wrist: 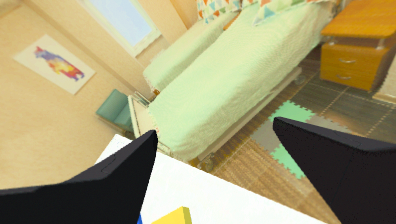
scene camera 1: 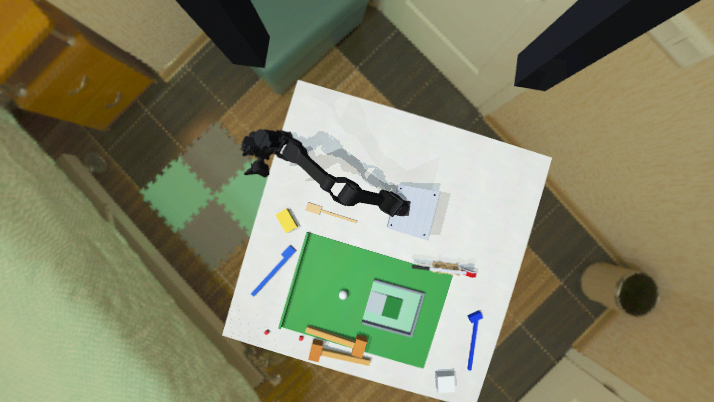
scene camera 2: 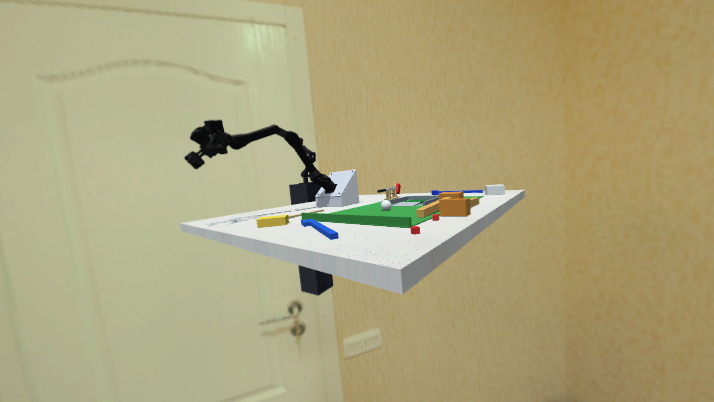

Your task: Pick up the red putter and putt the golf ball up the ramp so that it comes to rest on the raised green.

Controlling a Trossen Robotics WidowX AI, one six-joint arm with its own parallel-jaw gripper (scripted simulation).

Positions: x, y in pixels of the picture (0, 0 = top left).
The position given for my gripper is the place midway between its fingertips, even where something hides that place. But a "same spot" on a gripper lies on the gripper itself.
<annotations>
my gripper: wrist; scene camera 1 243, 164; scene camera 2
same spot on green mat: [scene camera 2: 372, 209] = [scene camera 1: 351, 277]
same spot on my gripper: [wrist: 345, 169] = [scene camera 2: 193, 158]
</annotations>
